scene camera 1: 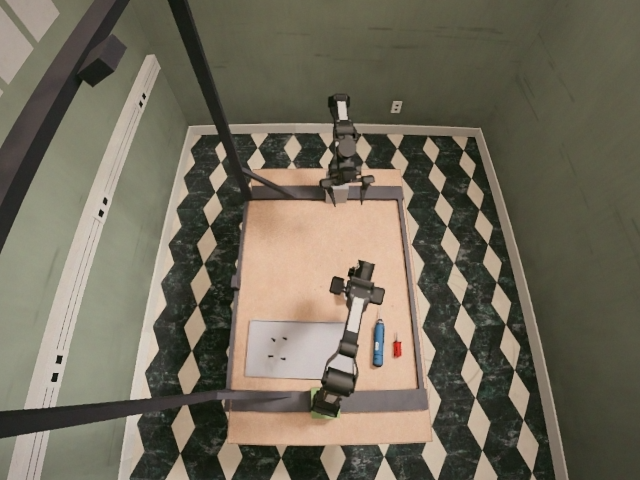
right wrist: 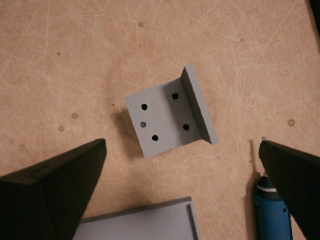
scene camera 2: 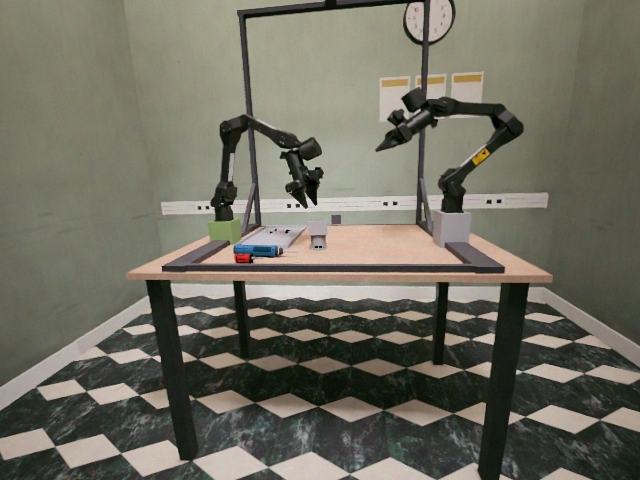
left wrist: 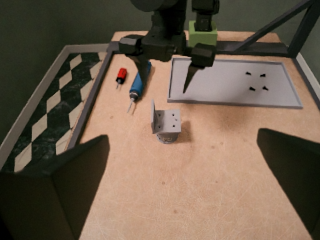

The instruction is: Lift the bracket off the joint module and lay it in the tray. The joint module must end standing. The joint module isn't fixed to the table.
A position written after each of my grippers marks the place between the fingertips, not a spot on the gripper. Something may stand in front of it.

Note:
In view: my left gripper (scene camera 2: 377,149), my right gripper (scene camera 2: 311,207), a grey angle bracket (right wrist: 165,117) and a flat grey tray (scene camera 1: 309,344).
The grey angle bracket shows as well in the left wrist view (left wrist: 162,118). The flat grey tray is seen too in scene camera 2 (scene camera 2: 263,236) and in the left wrist view (left wrist: 226,81). My left gripper shows as well in the left wrist view (left wrist: 183,138).

